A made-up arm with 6 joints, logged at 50 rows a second.
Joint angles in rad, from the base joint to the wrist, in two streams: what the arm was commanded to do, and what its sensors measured. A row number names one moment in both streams.
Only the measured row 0 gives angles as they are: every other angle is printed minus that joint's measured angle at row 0.
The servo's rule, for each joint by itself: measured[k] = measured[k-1] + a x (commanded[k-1-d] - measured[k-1]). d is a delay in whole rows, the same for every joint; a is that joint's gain. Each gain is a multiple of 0.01, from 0.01 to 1. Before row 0 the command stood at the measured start. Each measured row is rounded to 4 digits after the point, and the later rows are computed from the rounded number. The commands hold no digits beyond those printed.
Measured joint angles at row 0: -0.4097 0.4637 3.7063 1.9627 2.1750 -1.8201
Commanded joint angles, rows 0 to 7: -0.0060 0.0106 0.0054 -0.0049 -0.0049 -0.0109; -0.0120 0.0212 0.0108 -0.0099 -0.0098 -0.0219; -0.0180 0.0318 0.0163 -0.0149 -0.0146 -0.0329; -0.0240 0.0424 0.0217 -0.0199 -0.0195 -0.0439; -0.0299 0.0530 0.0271 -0.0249 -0.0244 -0.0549; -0.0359 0.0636 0.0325 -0.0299 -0.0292 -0.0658; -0.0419 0.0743 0.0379 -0.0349 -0.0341 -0.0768; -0.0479 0.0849 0.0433 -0.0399 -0.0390 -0.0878
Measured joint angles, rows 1 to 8: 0.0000 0.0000 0.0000 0.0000 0.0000 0.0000; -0.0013 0.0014 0.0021 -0.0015 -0.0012 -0.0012; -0.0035 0.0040 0.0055 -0.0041 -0.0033 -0.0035; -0.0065 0.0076 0.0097 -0.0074 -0.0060 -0.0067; -0.0102 0.0121 0.0144 -0.0113 -0.0092 -0.0108; -0.0143 0.0174 0.0194 -0.0155 -0.0128 -0.0157; -0.0188 0.0234 0.0245 -0.0200 -0.0167 -0.0212; -0.0237 0.0300 0.0297 -0.0246 -0.0209 -0.0273
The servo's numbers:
d 1
a 0.21 0.13 0.39 0.31 0.24 0.11

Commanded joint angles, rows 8 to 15: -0.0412 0.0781 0.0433 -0.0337 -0.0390 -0.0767; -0.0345 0.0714 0.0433 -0.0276 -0.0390 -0.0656; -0.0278 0.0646 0.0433 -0.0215 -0.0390 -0.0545; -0.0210 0.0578 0.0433 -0.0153 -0.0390 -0.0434; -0.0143 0.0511 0.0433 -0.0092 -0.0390 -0.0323; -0.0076 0.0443 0.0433 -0.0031 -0.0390 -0.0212; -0.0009 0.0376 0.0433 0.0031 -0.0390 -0.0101; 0.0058 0.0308 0.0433 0.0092 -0.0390 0.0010
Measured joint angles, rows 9 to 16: -0.0288 0.0371 0.0350 -0.0293 -0.0252 -0.0340; -0.0314 0.0424 0.0382 -0.0307 -0.0285 -0.0387; -0.0321 0.0462 0.0402 -0.0297 -0.0310 -0.0417; -0.0312 0.0486 0.0414 -0.0272 -0.0329 -0.0431; -0.0291 0.0498 0.0421 -0.0235 -0.0344 -0.0431; -0.0260 0.0500 0.0426 -0.0191 -0.0355 -0.0419; -0.0221 0.0493 0.0429 -0.0141 -0.0363 -0.0396; -0.0176 0.0478 0.0431 -0.0088 -0.0369 -0.0364
